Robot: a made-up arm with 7 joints.
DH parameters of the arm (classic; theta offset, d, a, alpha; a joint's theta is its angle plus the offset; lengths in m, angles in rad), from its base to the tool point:
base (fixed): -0.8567 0 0.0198 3.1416
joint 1: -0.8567 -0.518 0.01 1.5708
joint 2: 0 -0.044 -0.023 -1.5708
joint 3: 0 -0.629 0.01 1.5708
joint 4: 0 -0.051 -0.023 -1.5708
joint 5: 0 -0.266 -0.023 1.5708
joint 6: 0 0.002 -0.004 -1.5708
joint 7: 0 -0.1 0.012 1.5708
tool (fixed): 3.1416 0.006 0 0
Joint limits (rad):
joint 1: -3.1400..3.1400
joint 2: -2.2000..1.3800
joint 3: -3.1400..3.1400
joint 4: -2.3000..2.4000
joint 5: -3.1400..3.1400
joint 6: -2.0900..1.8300
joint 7: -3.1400..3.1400
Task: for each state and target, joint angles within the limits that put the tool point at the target. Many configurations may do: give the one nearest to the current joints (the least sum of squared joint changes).
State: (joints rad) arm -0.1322 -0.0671 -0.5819 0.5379 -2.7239 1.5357 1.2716
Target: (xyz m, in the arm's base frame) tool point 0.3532 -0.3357 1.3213
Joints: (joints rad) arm 0.6484 0.4980 -0.5144 0.3988 -2.8890 1.3870 1.2658
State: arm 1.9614 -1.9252 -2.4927 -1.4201 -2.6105 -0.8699 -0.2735
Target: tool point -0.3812 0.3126 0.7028
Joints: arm 1.1357 -1.6791 -2.2148 -2.1950 -2.5610 -0.6017 -0.2533
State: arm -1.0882 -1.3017 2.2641 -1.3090 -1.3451 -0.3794 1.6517
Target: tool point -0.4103 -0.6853 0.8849
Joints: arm -1.3052 -1.2308 2.3169 -0.8680 -1.4065 -0.3138 1.6490
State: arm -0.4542 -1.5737 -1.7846 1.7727 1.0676 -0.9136 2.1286
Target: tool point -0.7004 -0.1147 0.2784
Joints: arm -0.5182 -1.6969 -1.8621 1.6081 1.0360 -0.9276 2.1304
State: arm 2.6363 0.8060 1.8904 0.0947 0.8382 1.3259 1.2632
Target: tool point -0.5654 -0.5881 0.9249
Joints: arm 2.3487 1.2501 1.9607 -0.0813 0.8643 1.5597 1.2440
